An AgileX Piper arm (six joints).
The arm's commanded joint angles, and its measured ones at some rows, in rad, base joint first. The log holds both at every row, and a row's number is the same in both.
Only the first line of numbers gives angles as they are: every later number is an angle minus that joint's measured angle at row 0.
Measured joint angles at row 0: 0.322 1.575 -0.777 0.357 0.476 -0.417
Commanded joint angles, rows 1 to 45: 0.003 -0.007 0.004 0.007 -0.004 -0.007; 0.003 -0.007 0.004 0.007 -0.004 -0.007; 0.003 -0.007 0.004 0.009 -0.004 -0.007; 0.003 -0.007 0.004 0.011 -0.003 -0.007; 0.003 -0.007 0.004 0.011 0.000 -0.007; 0.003 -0.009 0.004 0.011 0.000 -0.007; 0.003 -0.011 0.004 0.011 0.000 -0.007; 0.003 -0.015 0.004 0.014 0.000 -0.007; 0.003 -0.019 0.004 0.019 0.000 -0.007; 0.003 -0.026 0.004 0.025 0.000 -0.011; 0.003 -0.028 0.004 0.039 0.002 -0.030; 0.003 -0.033 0.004 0.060 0.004 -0.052; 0.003 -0.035 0.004 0.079 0.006 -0.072; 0.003 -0.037 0.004 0.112 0.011 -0.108; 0.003 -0.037 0.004 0.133 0.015 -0.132; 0.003 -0.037 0.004 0.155 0.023 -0.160; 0.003 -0.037 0.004 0.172 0.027 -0.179; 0.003 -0.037 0.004 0.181 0.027 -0.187; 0.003 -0.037 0.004 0.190 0.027 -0.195; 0.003 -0.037 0.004 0.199 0.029 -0.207; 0.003 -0.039 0.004 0.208 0.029 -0.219; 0.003 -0.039 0.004 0.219 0.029 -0.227; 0.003 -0.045 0.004 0.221 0.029 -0.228; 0.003 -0.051 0.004 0.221 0.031 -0.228; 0.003 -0.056 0.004 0.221 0.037 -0.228; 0.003 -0.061 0.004 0.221 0.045 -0.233; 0.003 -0.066 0.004 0.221 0.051 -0.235; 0.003 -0.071 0.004 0.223 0.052 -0.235; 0.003 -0.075 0.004 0.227 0.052 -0.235; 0.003 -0.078 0.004 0.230 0.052 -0.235; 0.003 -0.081 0.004 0.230 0.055 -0.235; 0.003 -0.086 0.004 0.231 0.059 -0.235; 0.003 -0.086 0.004 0.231 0.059 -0.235; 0.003 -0.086 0.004 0.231 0.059 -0.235; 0.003 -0.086 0.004 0.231 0.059 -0.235; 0.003 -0.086 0.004 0.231 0.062 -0.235; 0.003 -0.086 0.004 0.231 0.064 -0.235; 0.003 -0.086 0.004 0.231 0.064 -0.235; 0.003 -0.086 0.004 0.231 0.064 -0.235; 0.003 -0.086 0.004 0.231 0.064 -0.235; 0.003 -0.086 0.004 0.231 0.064 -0.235; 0.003 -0.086 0.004 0.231 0.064 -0.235; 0.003 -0.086 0.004 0.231 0.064 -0.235; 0.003 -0.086 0.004 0.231 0.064 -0.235; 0.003 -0.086 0.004 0.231 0.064 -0.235
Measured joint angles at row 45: 0.000 -0.078 0.000 0.226 0.061 -0.224
